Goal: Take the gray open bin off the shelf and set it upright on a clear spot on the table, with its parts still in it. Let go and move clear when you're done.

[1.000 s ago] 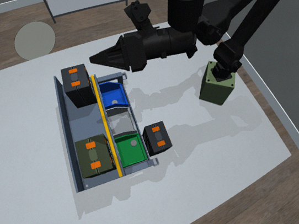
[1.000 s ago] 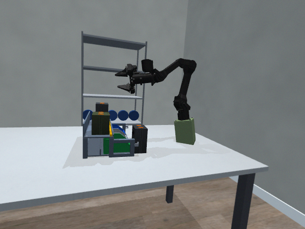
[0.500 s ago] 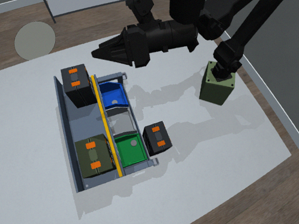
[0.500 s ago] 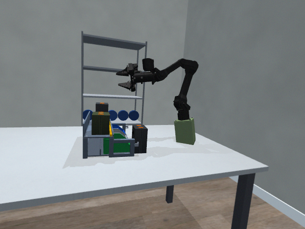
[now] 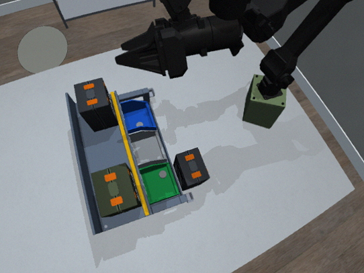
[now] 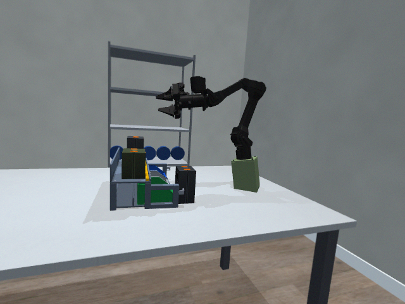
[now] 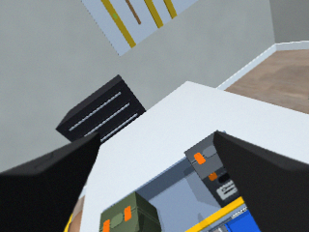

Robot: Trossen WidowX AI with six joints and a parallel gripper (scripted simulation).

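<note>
Right now my hand is 28 cm above the yellow rail, 7 cm to the right of it and 7 cm short of it. From my hand the other things lie so: gray open bin 34 cm below, 7 cm to the left, 4 cm ahead; blue bin 34 cm below, 5 cm ahead, 4 cm to the right; green bin 34 cm below, 18 cm to the left, 3 cm ahead.
</note>
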